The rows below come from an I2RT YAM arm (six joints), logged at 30 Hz.
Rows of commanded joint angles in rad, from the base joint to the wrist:
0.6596 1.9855 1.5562 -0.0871 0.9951 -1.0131
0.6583 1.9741 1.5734 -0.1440 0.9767 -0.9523
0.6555 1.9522 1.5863 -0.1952 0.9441 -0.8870
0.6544 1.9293 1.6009 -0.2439 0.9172 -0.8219
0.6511 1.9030 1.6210 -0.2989 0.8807 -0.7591
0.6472 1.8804 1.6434 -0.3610 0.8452 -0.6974
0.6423 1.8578 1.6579 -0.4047 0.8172 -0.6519
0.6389 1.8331 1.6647 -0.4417 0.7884 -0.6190
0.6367 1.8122 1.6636 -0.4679 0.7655 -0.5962
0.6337 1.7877 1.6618 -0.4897 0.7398 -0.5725
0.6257 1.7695 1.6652 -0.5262 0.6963 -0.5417
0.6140 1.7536 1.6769 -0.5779 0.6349 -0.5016
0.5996 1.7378 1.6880 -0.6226 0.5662 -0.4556
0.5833 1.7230 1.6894 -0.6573 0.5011 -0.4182
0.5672 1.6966 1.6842 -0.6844 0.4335 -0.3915
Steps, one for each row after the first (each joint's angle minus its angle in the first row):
-0.0013 -0.0114 0.0172 -0.0569 -0.0184 0.0608
-0.0041 -0.0333 0.0301 -0.1081 -0.0510 0.1261
-0.0052 -0.0562 0.0447 -0.1568 -0.0779 0.1912
-0.0085 -0.0825 0.0648 -0.2118 -0.1144 0.2540
-0.0124 -0.1051 0.0872 -0.2739 -0.1499 0.3157
-0.0173 -0.1277 0.1017 -0.3176 -0.1779 0.3612
-0.0207 -0.1524 0.1085 -0.3546 -0.2067 0.3941
-0.0229 -0.1733 0.1074 -0.3808 -0.2296 0.4169
-0.0259 -0.1978 0.1056 -0.4026 -0.2553 0.4406
-0.0339 -0.2160 0.1090 -0.4391 -0.2988 0.4714
-0.0456 -0.2319 0.1207 -0.4908 -0.3602 0.5115
-0.0600 -0.2477 0.1318 -0.5355 -0.4289 0.5575
-0.0763 -0.2625 0.1332 -0.5702 -0.4940 0.5949
-0.0924 -0.2889 0.1280 -0.5973 -0.5616 0.6216

